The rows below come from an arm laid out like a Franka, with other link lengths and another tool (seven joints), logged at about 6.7 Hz.
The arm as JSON. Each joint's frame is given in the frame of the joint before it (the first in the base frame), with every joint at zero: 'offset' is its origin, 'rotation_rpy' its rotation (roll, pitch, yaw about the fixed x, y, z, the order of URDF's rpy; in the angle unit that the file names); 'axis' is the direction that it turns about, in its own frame. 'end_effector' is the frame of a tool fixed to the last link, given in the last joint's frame.
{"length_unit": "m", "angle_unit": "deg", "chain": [
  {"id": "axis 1", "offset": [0.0, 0.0, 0.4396], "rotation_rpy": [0.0, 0.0, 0.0], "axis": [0.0, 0.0, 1.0]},
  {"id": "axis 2", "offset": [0.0, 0.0, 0.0], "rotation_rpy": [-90.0, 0.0, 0.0], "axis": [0.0, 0.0, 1.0]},
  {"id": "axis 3", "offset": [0.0, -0.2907, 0.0], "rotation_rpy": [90.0, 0.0, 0.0], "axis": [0.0, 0.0, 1.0]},
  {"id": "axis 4", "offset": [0.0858, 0.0, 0.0], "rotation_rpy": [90.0, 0.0, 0.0], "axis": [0.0, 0.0, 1.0]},
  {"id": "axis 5", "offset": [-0.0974, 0.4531, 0.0], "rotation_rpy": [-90.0, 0.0, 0.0], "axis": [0.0, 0.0, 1.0]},
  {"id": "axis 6", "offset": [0.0, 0.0, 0.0], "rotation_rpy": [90.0, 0.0, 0.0], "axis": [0.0, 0.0, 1.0]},
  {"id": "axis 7", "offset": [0.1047, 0.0, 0.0], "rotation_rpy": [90.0, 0.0, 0.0], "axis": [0.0, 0.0, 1.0]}
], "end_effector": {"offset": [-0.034, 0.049, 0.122], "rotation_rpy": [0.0, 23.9, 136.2]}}
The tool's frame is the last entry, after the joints.
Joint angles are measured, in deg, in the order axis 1, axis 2, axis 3, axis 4, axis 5, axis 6, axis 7. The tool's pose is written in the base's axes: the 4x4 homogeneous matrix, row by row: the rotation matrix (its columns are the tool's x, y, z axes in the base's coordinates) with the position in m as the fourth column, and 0 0 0 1 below. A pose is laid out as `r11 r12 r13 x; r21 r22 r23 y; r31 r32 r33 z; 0 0 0 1`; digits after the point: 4 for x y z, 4 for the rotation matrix.
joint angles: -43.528, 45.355, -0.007, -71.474, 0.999, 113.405, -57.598
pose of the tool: -0.4793 -0.8419 -0.2477 0.5685; -0.7912 0.5367 -0.2931 -0.6144; 0.3797 0.0555 -0.9234 0.3350; 0 0 0 1
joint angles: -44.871, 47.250, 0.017, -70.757, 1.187, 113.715, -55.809
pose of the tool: -0.5190 -0.8100 -0.2731 0.5525; -0.7678 0.5822 -0.2677 -0.6265; 0.3758 0.0708 -0.9240 0.3150; 0 0 0 1
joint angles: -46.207, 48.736, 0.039, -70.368, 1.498, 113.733, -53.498
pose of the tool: -0.5638 -0.7690 -0.3013 0.5349; -0.7378 0.6329 -0.2347 -0.6365; 0.3712 0.0900 -0.9242 0.2972; 0 0 0 1
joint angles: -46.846, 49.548, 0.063, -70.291, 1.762, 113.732, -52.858
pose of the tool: -0.5791 -0.7527 -0.3130 0.5263; -0.7283 0.6503 -0.2164 -0.6403; 0.3664 0.1027 -0.9248 0.2860; 0 0 0 1
